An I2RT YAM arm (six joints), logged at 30 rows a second.
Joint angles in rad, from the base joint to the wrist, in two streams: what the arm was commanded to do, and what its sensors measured. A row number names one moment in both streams.
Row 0, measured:
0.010 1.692 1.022 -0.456 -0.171 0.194
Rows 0 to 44, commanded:
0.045 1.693 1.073 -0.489 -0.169 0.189
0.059 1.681 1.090 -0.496 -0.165 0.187
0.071 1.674 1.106 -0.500 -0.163 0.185
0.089 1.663 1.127 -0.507 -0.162 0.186
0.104 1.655 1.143 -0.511 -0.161 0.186
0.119 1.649 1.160 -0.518 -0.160 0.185
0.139 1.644 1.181 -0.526 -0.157 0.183
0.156 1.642 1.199 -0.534 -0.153 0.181
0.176 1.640 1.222 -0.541 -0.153 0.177
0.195 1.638 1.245 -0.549 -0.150 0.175
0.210 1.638 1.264 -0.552 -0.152 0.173
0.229 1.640 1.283 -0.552 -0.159 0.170
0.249 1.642 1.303 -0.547 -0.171 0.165
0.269 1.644 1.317 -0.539 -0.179 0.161
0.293 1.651 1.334 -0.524 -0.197 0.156
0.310 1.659 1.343 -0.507 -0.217 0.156
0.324 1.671 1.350 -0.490 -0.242 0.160
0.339 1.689 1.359 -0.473 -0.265 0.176
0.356 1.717 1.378 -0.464 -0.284 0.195
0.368 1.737 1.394 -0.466 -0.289 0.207
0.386 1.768 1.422 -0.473 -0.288 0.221
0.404 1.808 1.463 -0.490 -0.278 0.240
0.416 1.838 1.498 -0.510 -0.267 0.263
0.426 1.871 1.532 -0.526 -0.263 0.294
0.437 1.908 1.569 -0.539 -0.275 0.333
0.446 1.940 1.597 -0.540 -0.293 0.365
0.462 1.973 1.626 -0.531 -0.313 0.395
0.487 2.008 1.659 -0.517 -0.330 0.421
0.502 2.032 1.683 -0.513 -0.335 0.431
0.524 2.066 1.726 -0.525 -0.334 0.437
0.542 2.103 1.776 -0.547 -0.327 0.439
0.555 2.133 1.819 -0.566 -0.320 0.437
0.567 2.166 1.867 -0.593 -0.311 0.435
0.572 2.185 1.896 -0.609 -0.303 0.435
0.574 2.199 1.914 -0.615 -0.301 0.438
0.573 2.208 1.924 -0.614 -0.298 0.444
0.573 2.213 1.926 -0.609 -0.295 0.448
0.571 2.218 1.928 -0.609 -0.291 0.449
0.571 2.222 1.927 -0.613 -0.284 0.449
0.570 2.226 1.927 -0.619 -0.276 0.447
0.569 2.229 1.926 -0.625 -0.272 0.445
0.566 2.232 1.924 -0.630 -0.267 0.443
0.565 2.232 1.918 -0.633 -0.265 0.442
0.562 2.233 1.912 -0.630 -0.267 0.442
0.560 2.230 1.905 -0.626 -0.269 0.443
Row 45, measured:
0.570 2.217 1.903 -0.585 -0.285 0.429
